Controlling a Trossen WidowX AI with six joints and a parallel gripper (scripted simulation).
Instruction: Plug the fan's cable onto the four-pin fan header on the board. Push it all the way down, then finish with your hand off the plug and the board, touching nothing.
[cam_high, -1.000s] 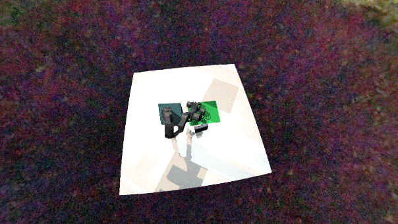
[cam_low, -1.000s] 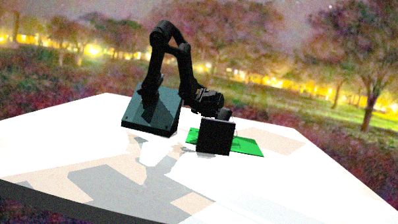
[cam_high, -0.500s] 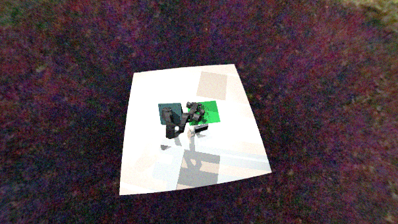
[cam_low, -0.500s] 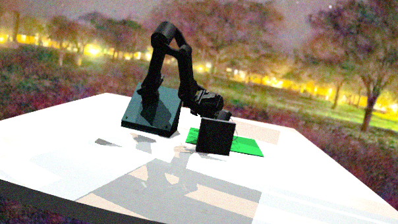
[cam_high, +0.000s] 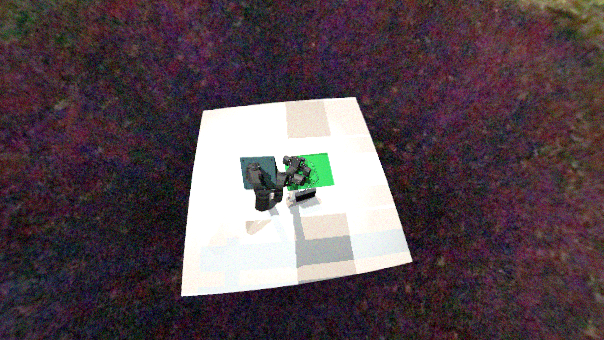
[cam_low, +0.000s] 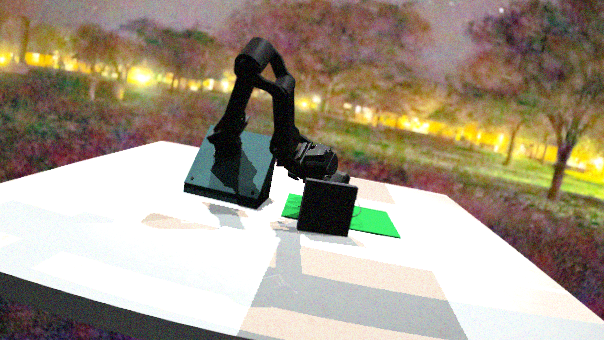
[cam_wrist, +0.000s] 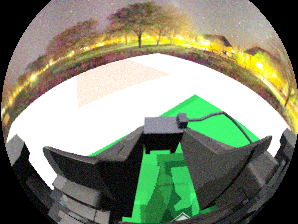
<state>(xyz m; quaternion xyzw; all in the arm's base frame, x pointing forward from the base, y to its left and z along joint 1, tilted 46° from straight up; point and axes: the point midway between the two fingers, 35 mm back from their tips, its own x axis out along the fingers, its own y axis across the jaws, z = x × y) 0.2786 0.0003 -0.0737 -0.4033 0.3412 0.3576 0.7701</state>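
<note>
Right now my gripper tip is 80 mm above the green board, 60 mm to the left of it and 40 mm short of it. Also, from my gripper tip: black fan 230 mm to the right, 10 mm below; then dark plug 10 mm below.
</note>
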